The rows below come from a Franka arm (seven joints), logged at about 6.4 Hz.
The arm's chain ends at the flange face. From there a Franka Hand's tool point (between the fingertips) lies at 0.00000 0.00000 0.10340 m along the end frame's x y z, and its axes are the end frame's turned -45 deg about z.
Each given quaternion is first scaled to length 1.
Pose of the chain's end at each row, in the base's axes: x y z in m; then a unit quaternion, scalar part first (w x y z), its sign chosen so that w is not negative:
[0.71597 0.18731 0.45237 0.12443 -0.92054 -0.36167 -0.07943]
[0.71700 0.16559 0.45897 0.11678 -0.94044 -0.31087 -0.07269]
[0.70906 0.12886 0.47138 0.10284 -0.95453 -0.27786 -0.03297]
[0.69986 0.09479 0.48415 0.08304 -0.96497 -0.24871 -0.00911]
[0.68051 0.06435 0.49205 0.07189 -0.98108 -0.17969 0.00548]
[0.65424 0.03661 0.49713 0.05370 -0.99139 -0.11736 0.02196]
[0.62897 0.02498 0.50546 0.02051 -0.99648 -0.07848 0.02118]
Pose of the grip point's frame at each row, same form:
[0.72178 0.21694 0.35348 0.08456 -0.71207 -0.68642 -0.12100]
[0.72363 0.19298 0.35948 0.08007 -0.74989 -0.64710 -0.11185]
[0.70966 0.15105 0.37039 0.08239 -0.77554 -0.62199 -0.06982]
[0.69741 0.11183 0.38219 0.07323 -0.79634 -0.59906 -0.04019]
[0.67673 0.07873 0.38972 0.06851 -0.83763 -0.54145 -0.02245]
[0.64843 0.04709 0.39443 0.05802 -0.87102 -0.48782 -0.00026]
[0.62427 0.02886 0.40224 0.02705 -0.89059 -0.45384 0.01172]

